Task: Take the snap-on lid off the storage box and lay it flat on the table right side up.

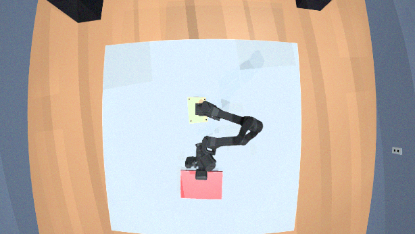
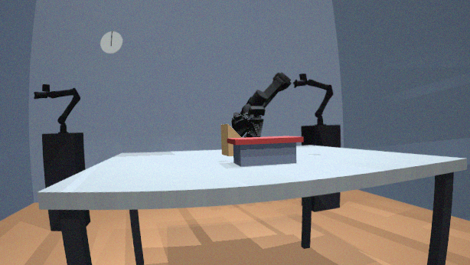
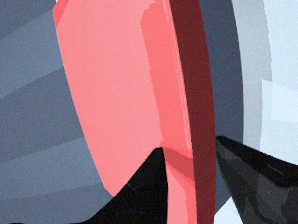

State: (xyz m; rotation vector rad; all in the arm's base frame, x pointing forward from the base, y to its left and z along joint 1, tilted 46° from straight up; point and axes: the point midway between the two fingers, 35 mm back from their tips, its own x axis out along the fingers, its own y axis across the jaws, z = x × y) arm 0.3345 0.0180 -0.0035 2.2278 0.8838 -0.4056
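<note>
My gripper tip is now 70 mm short of the lid. Also, from my gripper tip: grey-blue storage box (70 mm ahead, 40 mm below).
</note>
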